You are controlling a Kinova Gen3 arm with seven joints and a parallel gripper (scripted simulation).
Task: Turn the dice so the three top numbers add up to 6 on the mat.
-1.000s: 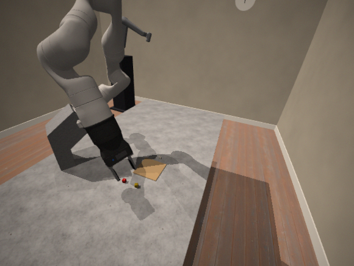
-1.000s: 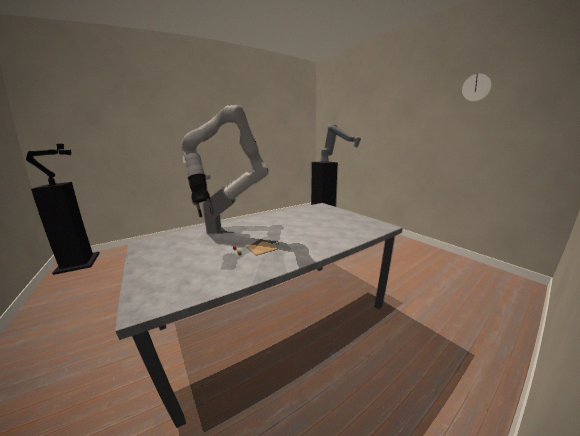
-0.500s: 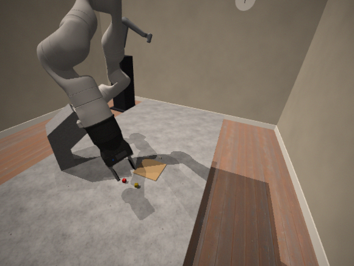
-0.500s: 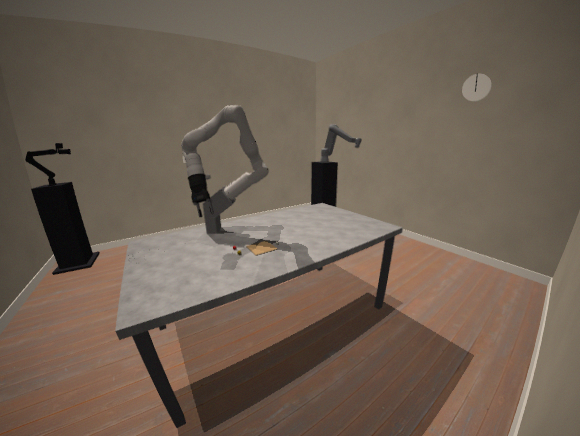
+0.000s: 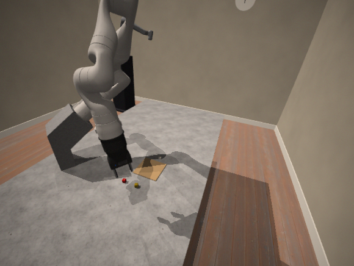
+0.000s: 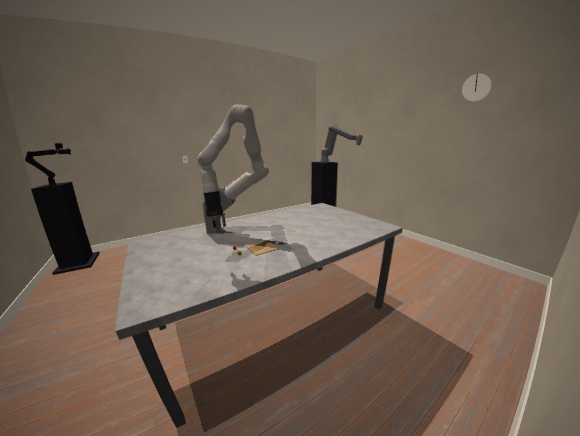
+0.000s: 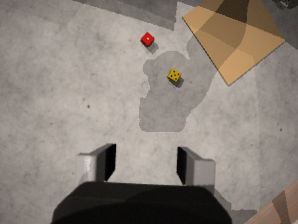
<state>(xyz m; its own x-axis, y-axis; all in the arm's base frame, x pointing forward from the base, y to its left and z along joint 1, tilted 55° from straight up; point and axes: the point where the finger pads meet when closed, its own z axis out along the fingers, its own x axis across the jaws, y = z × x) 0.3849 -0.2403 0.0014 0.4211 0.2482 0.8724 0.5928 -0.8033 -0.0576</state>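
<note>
The red die lies 100 mm behind my hand, 90 mm to the left of it and 200 mm below it. The rest, counted from my hand: tan mat 30 mm behind, 240 mm to the left, 200 mm below; then white die 30 mm behind, 340 mm to the left, 200 mm below; then yellow die 30 mm behind, 100 mm to the left, 200 mm below.
</note>
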